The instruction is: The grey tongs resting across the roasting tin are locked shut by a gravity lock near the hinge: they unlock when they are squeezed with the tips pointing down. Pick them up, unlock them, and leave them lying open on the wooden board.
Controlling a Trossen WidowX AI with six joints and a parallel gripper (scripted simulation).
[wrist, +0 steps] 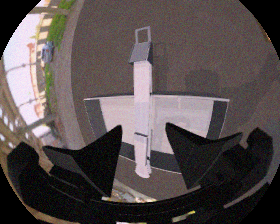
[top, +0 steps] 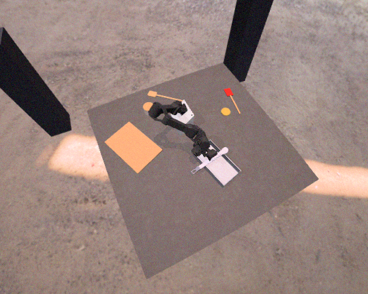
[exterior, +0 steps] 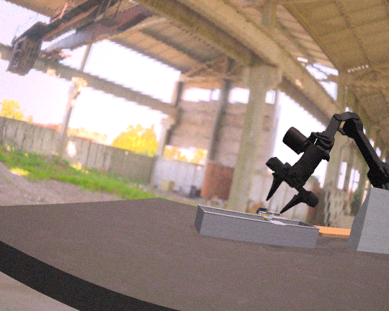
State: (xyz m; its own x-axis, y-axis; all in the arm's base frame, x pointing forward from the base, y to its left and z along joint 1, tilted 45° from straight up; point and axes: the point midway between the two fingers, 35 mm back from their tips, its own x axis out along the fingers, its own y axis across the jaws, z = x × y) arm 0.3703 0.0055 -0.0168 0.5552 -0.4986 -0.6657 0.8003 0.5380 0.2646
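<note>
Now: the roasting tin 60 mm to the left of my gripper tip, 60 mm below it and 30 mm ahead of it. From my gripper tip the other things lie so: wooden board 430 mm to the right, 320 mm behind, 80 mm below; then yellow disc 350 mm behind, 340 mm to the left, 80 mm below; then lidded jar 570 mm behind, 230 mm to the right, 50 mm below.
</note>
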